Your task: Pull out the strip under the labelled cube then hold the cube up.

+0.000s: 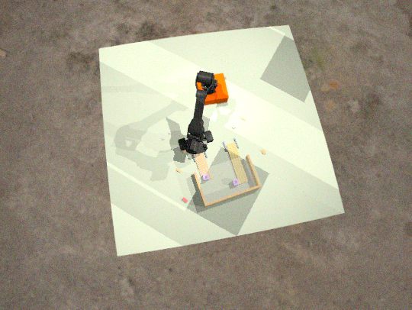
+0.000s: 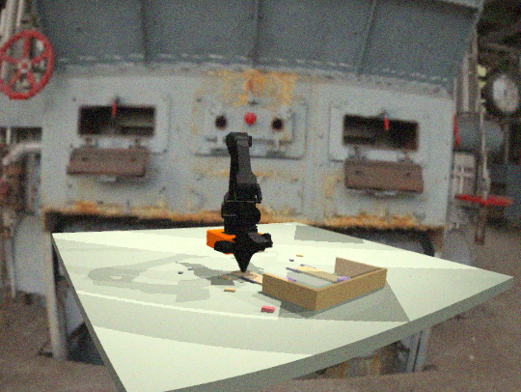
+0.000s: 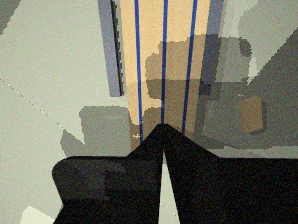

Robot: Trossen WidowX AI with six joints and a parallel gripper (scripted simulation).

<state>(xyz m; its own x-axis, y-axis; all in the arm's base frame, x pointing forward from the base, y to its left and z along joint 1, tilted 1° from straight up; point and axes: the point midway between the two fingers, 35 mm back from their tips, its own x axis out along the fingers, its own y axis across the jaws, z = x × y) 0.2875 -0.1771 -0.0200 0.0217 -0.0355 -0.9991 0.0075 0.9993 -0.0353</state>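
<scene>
Right now my gripper tip is 9 cm short of the strip. Round my gripper tip: pink block 28 cm ahead, 15 cm to the right.
</scene>
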